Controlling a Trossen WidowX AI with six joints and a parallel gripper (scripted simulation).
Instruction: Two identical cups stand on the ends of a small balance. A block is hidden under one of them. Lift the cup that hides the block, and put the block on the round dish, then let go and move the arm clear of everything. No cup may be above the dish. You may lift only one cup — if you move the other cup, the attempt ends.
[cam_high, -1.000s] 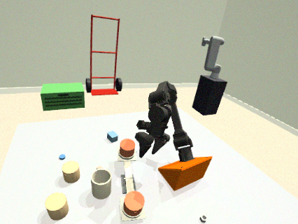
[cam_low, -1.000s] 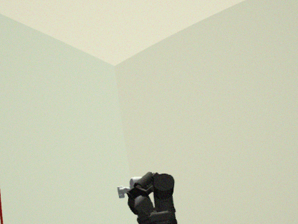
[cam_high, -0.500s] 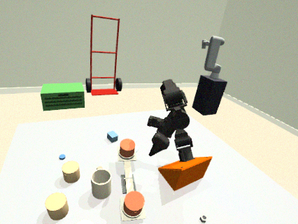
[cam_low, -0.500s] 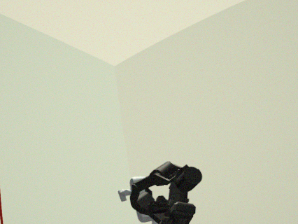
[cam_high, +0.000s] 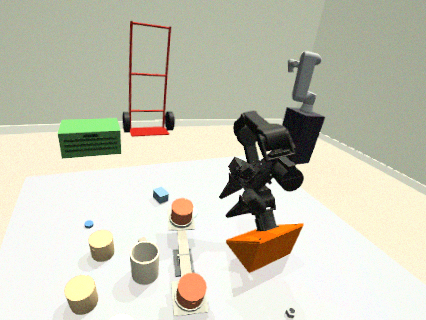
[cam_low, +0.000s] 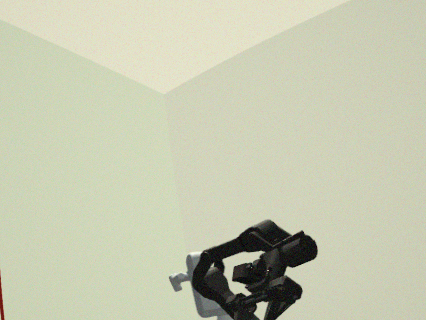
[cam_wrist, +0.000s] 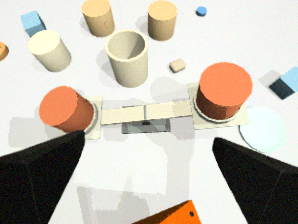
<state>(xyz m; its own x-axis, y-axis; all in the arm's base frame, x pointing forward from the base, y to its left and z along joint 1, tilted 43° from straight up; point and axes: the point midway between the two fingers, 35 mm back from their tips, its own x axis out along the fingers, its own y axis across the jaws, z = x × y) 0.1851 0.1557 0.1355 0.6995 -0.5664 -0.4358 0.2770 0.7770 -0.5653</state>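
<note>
The orange cup lies 160 mm below my gripper tip, 140 mm to the left of it and 120 mm ahead of it. The rest, counted from my gripper tip: beige mug 210 mm ahead, 180 mm below, 10 mm to the right; then pale round dish 250 mm to the right, 220 mm below, 10 mm ahead; then white block 180 mm below, 120 mm to the left, 120 mm ahead.
</note>
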